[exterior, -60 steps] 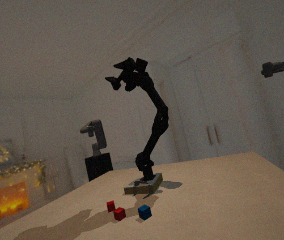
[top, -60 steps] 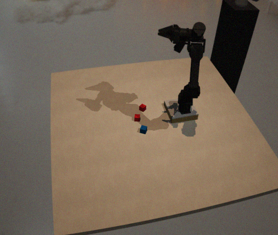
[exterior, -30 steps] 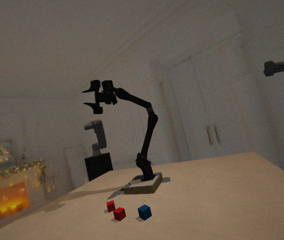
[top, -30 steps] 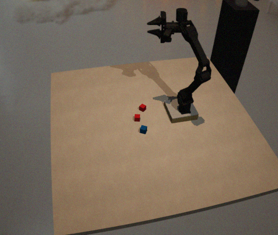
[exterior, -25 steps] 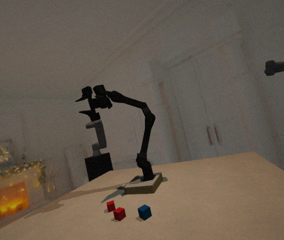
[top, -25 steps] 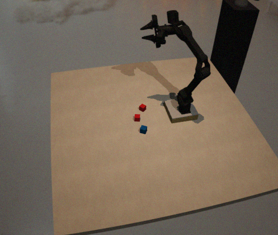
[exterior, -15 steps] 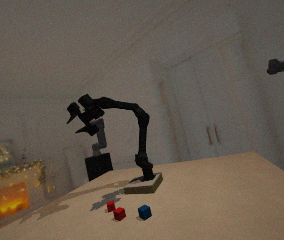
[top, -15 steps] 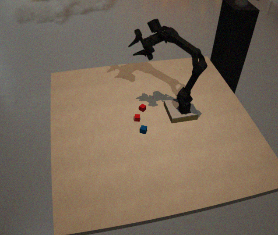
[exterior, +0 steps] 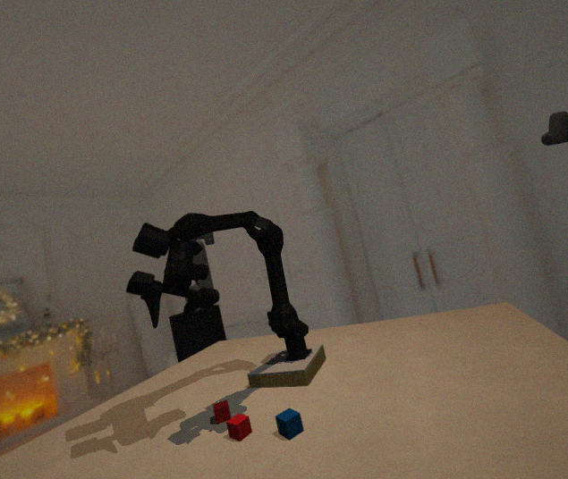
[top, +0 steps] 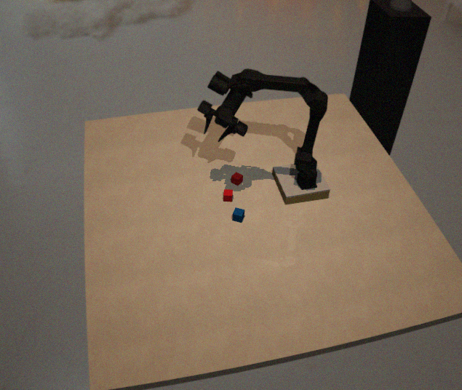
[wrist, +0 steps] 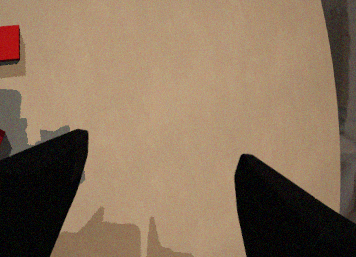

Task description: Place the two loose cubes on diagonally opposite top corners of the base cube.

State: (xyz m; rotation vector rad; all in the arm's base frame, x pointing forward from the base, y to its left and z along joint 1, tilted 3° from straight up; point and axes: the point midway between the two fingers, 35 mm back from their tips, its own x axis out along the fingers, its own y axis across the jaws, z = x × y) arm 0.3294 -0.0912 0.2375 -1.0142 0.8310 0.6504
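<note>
My gripper tip is now 220 mm above the blue cube, 190 mm to the right of it and 70 mm past it.
</note>
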